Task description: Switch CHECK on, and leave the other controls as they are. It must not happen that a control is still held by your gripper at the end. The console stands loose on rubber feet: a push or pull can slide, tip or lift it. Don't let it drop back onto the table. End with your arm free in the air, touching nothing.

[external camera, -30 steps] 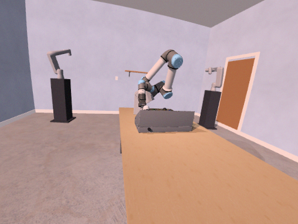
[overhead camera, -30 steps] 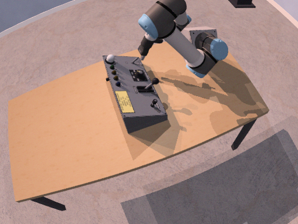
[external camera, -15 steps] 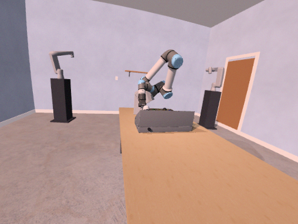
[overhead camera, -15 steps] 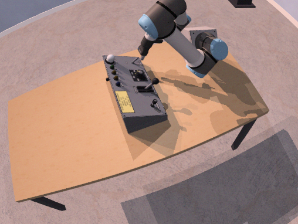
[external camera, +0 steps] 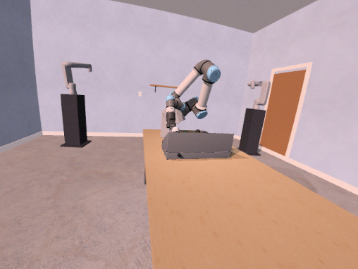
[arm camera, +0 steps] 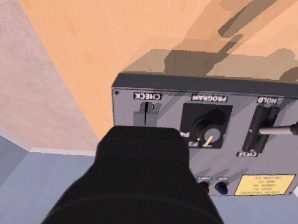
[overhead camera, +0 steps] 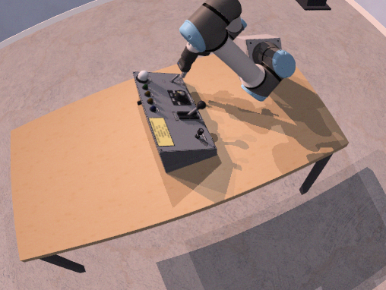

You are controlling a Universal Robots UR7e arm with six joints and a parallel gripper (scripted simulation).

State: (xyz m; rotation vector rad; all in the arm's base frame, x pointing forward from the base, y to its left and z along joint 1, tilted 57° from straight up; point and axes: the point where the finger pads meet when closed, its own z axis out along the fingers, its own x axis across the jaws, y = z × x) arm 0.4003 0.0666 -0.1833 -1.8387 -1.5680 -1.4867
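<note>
The check toggle is 5 cm ahead of my hand, 1 cm to the left of it and 1 cm below it. The rest, counted from my hand: rotary selector (12 cm to the left, 5 cm ahead); then black-ball lever (24 cm to the left); then grey console (19 cm to the left, 6 cm ahead, 3 cm below).
</note>
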